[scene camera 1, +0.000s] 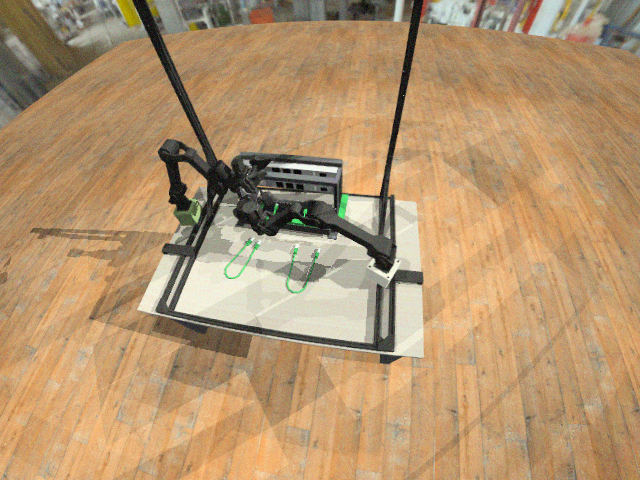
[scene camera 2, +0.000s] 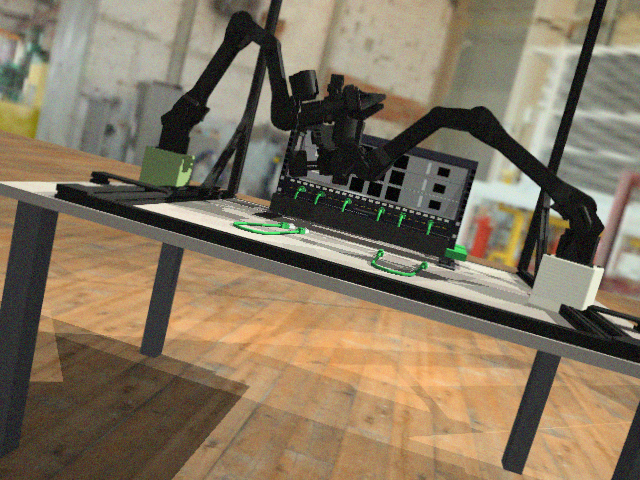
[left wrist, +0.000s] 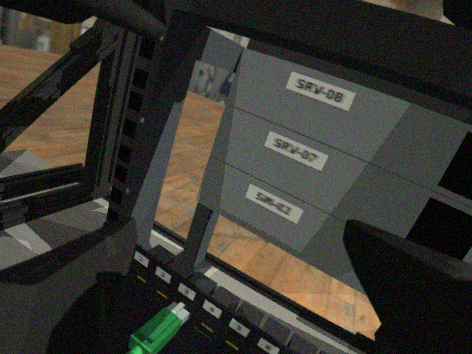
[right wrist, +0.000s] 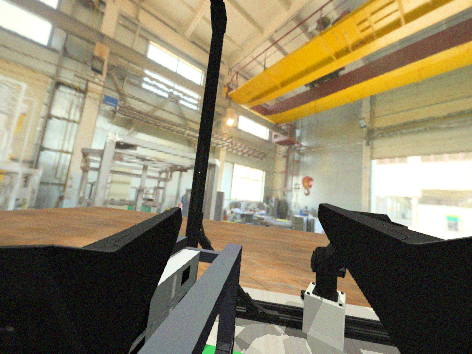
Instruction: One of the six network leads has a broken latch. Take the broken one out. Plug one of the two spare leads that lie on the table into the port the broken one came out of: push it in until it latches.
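Seen in the pictures: left gripper, fingertip midpoint: (scene camera 1: 251, 193) (scene camera 2: 317, 161) (left wrist: 242, 229); right gripper, fingertip midpoint: (scene camera 1: 269, 165) (scene camera 2: 384, 101) (right wrist: 249, 211); left arm's base at its link origin: (scene camera 1: 384, 263) (scene camera 2: 574, 261) (right wrist: 325, 293); right arm's base at its link origin: (scene camera 1: 184, 205) (scene camera 2: 171, 151).
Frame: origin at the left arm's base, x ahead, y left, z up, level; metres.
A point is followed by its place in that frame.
Observation:
Several green network leads are plugged in a row into the black patch panel (scene camera 2: 361, 225) @[x 0.474, y 0.052, z -0.058 m] in scene camera 2; a broken latch cannot be made out. One green plug (left wrist: 157, 327) @[x 0.666, y 0.067, z -0.007 m] shows close in the left wrist view, below port labels 3 and 4. A spare green lead (scene camera 1: 232, 277) @[x 0.518, y 0.377, z -0.098 m] (scene camera 2: 301, 230) @[x 0.531, y 0.202, z -0.094 m] lies looped on the table at the left. The other spare lead (scene camera 1: 295, 291) @[x 0.246, y 0.268, z -0.097 m] (scene camera 2: 398, 272) @[x 0.238, y 0.262, z -0.097 m] lies to its right. My left gripper (left wrist: 242, 229) @[x 0.649, y 0.053, z 0.065 m] is open and empty in front of the panel's left part. My right gripper (right wrist: 249, 211) @[x 0.528, y 0.005, z 0.248 m] (scene camera 2: 382, 101) @[x 0.528, y 0.005, z 0.248 m] is open and empty, high by the rack's top.
The grey rack with labelled units (left wrist: 300, 130) @[x 0.706, y -0.035, z 0.098 m] stands behind the panel. A green block (scene camera 2: 455, 252) @[x 0.276, y -0.071, z -0.064 m] (scene camera 1: 344, 204) @[x 0.319, y -0.211, z -0.062 m] is at the rack's right end. My arms cross closely in front of the rack. Black frame posts (scene camera 1: 400, 103) @[x 0.194, y -0.365, z 0.424 m] rise at both sides.

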